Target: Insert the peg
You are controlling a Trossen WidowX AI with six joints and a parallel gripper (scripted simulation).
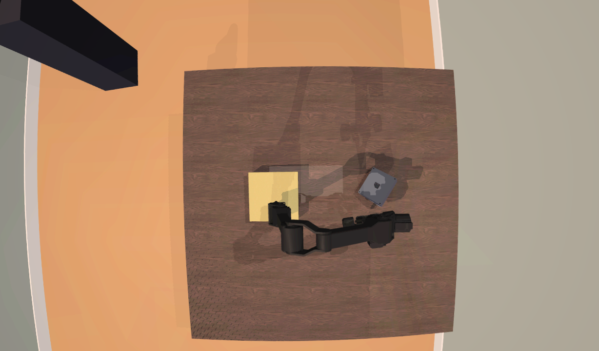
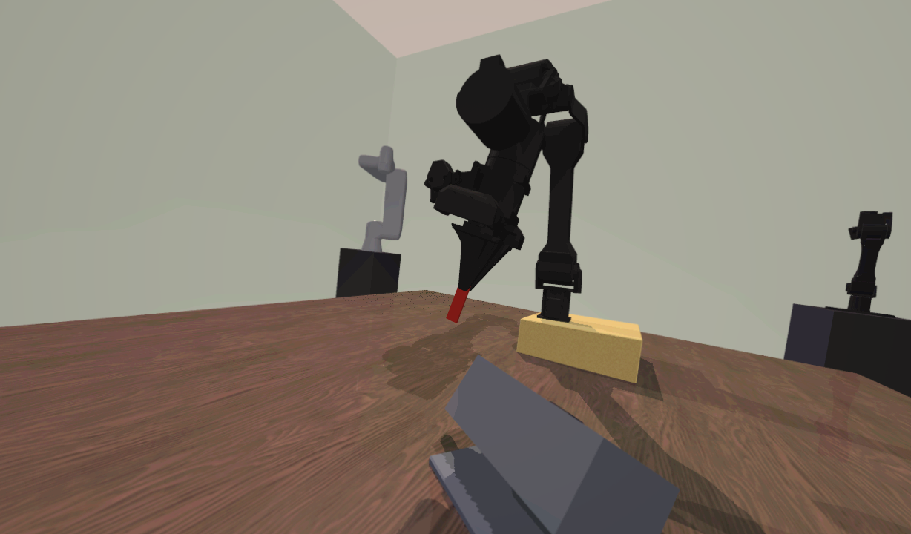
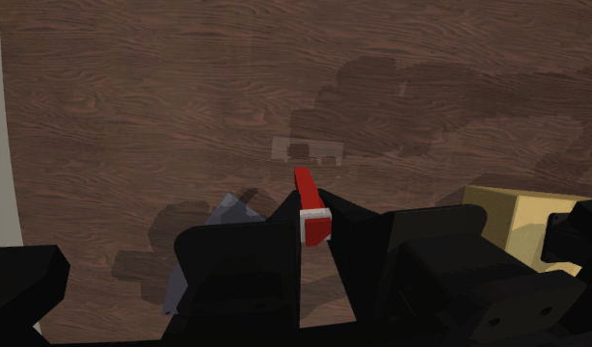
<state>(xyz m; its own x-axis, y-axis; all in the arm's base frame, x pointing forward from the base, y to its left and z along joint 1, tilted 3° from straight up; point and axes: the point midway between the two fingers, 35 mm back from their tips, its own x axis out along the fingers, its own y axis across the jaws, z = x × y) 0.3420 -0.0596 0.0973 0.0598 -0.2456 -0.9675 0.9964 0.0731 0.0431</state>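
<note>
The grey sloped panel is 100 mm ahead of my gripper tip, 130 mm to the left of it and 100 mm below it. Also, from my gripper tip: red square peg: 20 mm above.
</note>
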